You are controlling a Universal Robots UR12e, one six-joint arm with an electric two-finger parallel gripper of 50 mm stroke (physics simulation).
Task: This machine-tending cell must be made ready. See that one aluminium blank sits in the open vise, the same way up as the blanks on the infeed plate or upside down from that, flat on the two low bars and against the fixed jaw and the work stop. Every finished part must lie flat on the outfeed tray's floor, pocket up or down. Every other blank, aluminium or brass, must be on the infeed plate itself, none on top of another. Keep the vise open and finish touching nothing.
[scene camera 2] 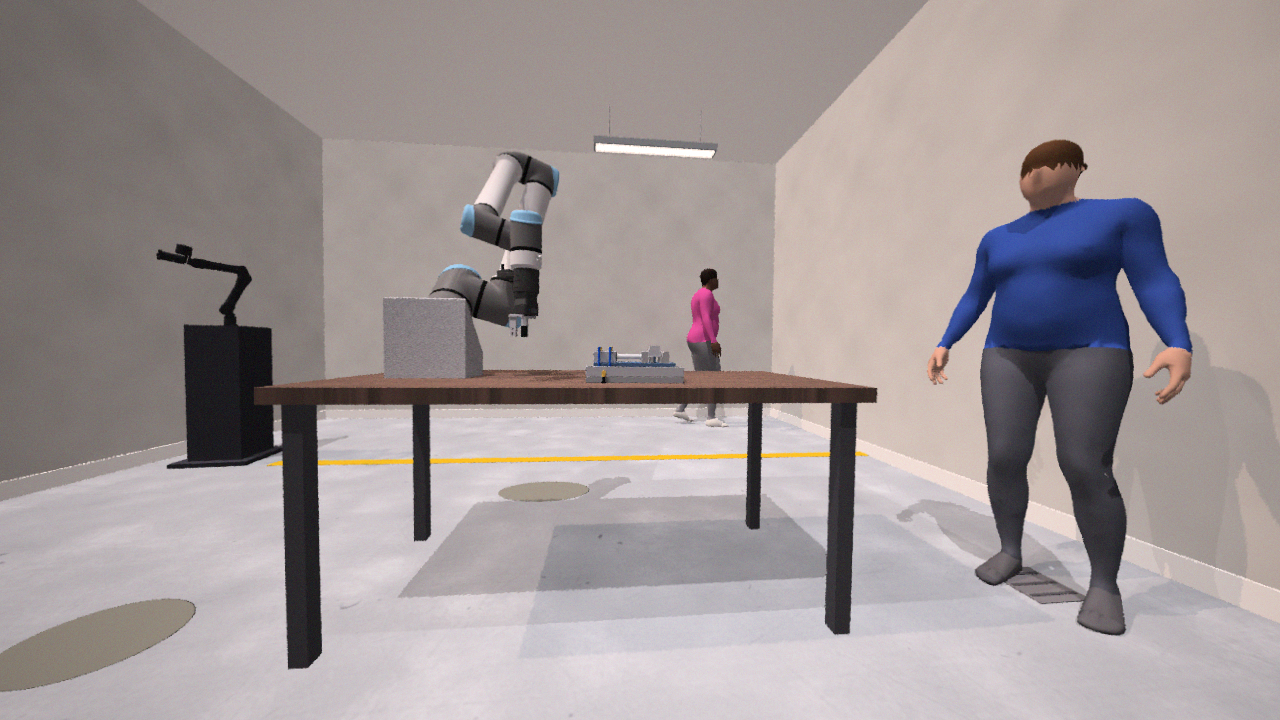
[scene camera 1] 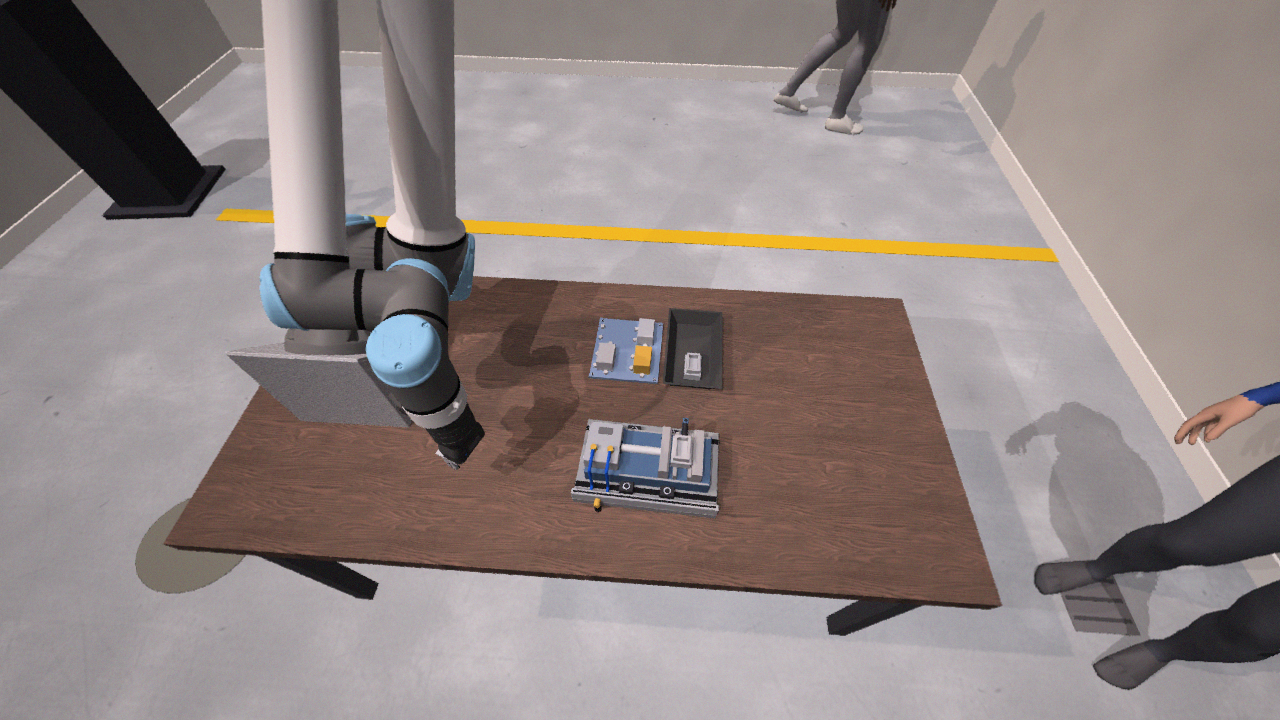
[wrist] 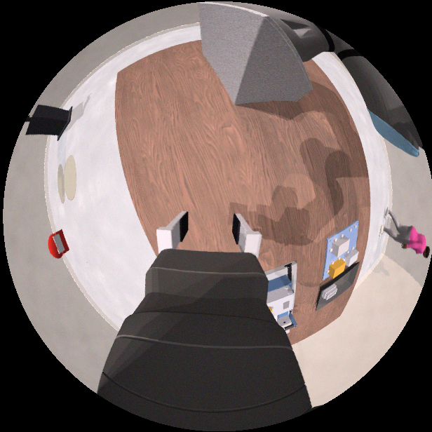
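Pixels of known places: gripper, fingertip midpoint: [scene camera 2: 519,336] [scene camera 1: 463,453]; arm's base, link origin: [scene camera 2: 442,322] [scene camera 1: 340,348].
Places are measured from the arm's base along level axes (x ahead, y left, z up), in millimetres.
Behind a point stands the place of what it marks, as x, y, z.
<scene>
My gripper [scene camera 1: 450,460] @(278, -234, -50) [scene camera 2: 518,326] @(278, -234, -50) [wrist: 210,221] is open and empty, high above the table, left of the vise [scene camera 1: 637,463] @(615, -238, -128) [scene camera 2: 634,373] @(622, -316, -159) in scene camera 1. A grey part with a pocket facing up [scene camera 1: 682,449] @(707, -231, -87) sits between the vise jaws; its contact with bars and stop is too small to judge. The blue infeed plate [scene camera 1: 622,333] @(597, 153, -180) [wrist: 328,258] bears one aluminium blank [scene camera 1: 605,356] @(553, 54, -144) [wrist: 341,244], a second aluminium blank [scene camera 1: 646,330] @(659, 130, -144) [wrist: 352,256] and a brass blank [scene camera 1: 642,359] @(643, 40, -144) [wrist: 337,268], standing apart. A finished part [scene camera 1: 692,364] @(765, 26, -155) [wrist: 329,292] lies pocket up in the dark outfeed tray [scene camera 1: 695,333] @(788, 139, -176) [wrist: 346,284].
The grey robot pedestal [scene camera 1: 313,391] @(-55, -75, -47) [scene camera 2: 425,338] @(-31, -78, -57) [wrist: 250,60] stands at the table's left. The infeed plate and tray lie side by side behind the vise. A person in blue [scene camera 2: 1065,273] stands right of the table, and a person in pink [scene camera 2: 704,313] [wrist: 414,239] is behind it.
</scene>
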